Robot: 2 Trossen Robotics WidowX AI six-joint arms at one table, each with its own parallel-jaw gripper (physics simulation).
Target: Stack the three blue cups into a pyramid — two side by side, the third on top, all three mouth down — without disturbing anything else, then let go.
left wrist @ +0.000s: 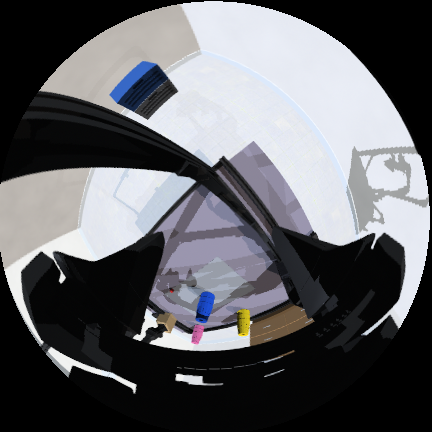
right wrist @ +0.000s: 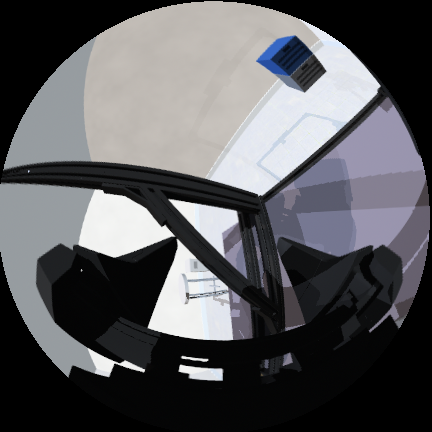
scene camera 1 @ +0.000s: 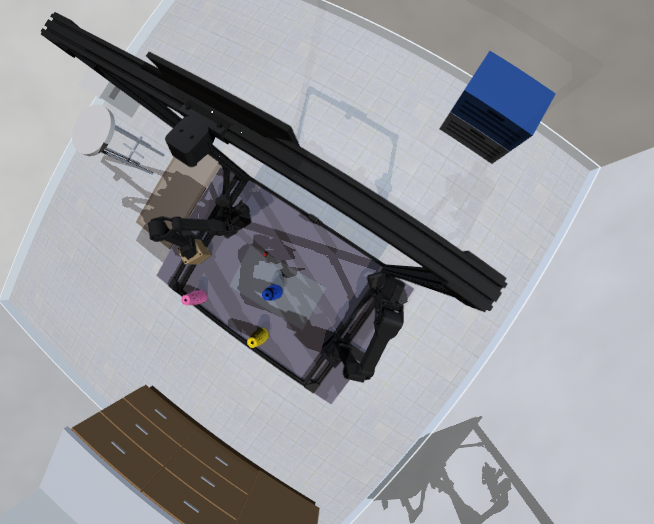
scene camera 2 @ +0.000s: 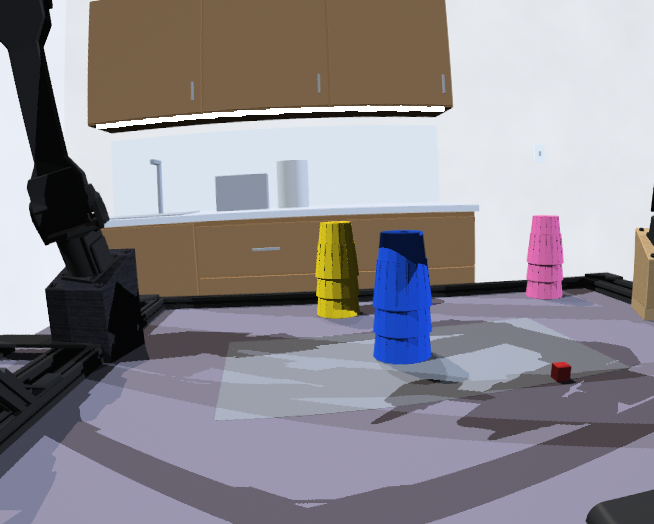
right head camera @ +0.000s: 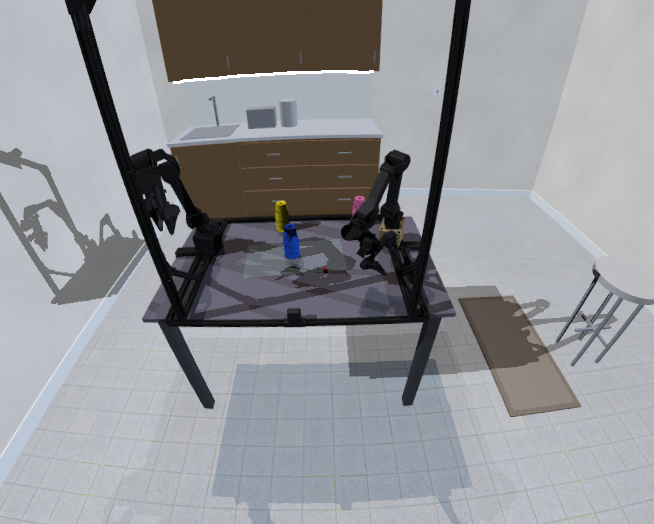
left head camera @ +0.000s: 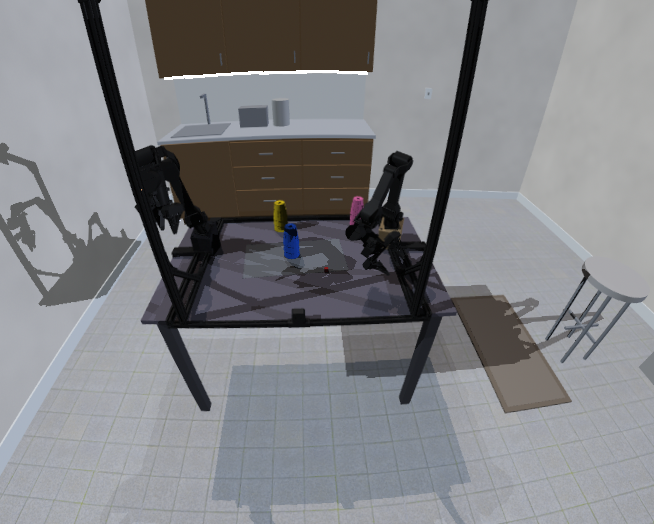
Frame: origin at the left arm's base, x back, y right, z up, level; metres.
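Seen in the pictures: left gripper, fingertip midpoint: (left wrist: 219,234) (scene camera 1: 380,290) (right head camera: 166,232) (left head camera: 168,232); right gripper, fingertip midpoint: (right wrist: 228,242) (scene camera 1: 234,195) (right head camera: 393,267) (left head camera: 396,267); left arm's base at its link origin: (scene camera 1: 334,353) (scene camera 2: 90,268) (right head camera: 205,229) (left head camera: 203,229); right arm's base at its link origin: (left wrist: 162,326) (scene camera 1: 189,251) (right head camera: 392,223) (left head camera: 391,223).
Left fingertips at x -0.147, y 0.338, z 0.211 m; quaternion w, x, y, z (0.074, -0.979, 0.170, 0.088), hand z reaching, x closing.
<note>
Offsets run from my left fingertips to a thing's top centre. "*": to the spot under its first point.
Three blue cups @(dx -0.260, dy -0.424, dz -0.177 m) (left head camera: 291,245) (right head camera: 292,245) (scene camera 1: 271,293) (scene camera 2: 402,294) (left wrist: 205,306) stand nested in one upright column, mouth down, on the pale rectangular patch @(* dx -0.144, dy -0.288, dz -0.329 m) (left head camera: 256,267) (scene camera 2: 262,395) in the middle of the table. My left gripper (left head camera: 168,229) (right head camera: 165,231) (left wrist: 219,234) is open and empty, raised at the table's left side in the left head view, well away from the cups. My right gripper (left head camera: 376,269) (right head camera: 374,269) (right wrist: 228,242) is open and empty near the table's right side in that view, apart from the cups. The cups do not show in the right wrist view.
A yellow cup stack @(dx -0.118, dy -0.622, dz -0.177 m) (left head camera: 280,216) (scene camera 2: 337,270) stands behind the blue one. A pink cup stack @(dx -0.480, dy -0.801, dz -0.177 m) (left head camera: 356,210) (scene camera 2: 544,256) stands at the back right. A small red cube @(dx -0.445, dy -0.360, dz -0.313 m) (left head camera: 326,269) (scene camera 2: 561,371) lies right of the blue cups. A wooden block (right head camera: 390,231) is beside the right arm.
</note>
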